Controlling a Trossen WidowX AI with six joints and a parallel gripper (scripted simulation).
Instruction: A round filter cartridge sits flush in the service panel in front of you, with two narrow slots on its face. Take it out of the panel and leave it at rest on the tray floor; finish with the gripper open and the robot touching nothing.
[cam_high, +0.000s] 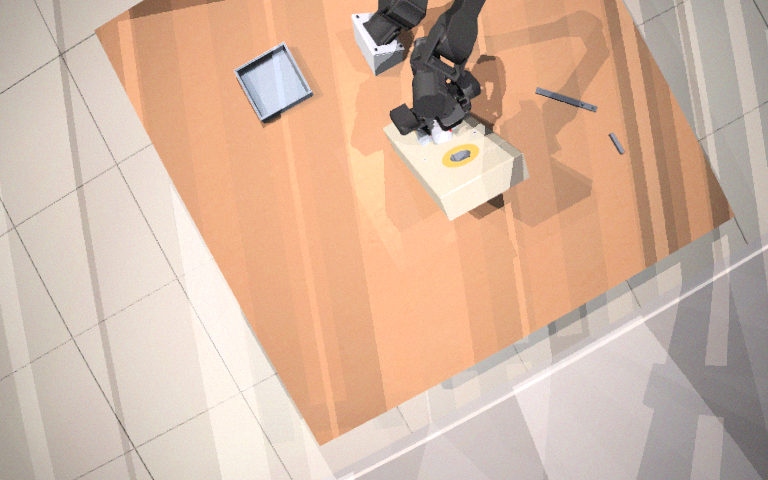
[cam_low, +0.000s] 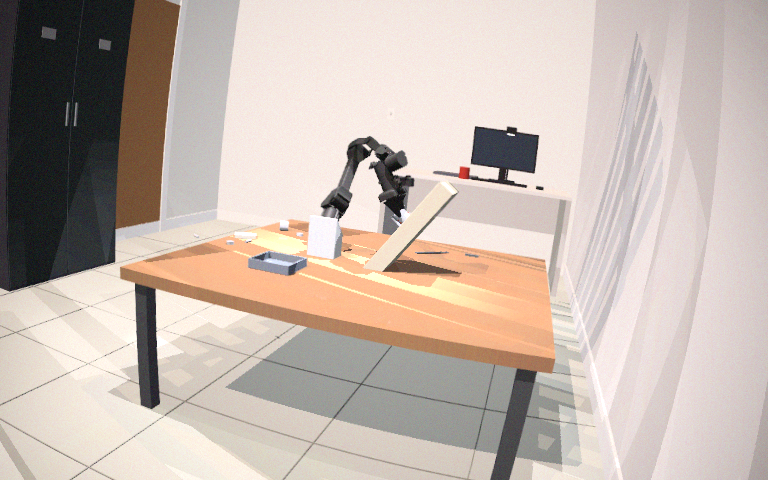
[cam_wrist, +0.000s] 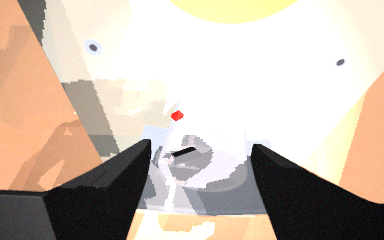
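Now: the white filter cartridge right at my gripper tip. From my gripper tip the other things lie so: grey tray 370 mm behind, 240 mm to the right, 180 mm below; cream service panel 50 mm ahead, 10 mm to the right, 20 mm below.
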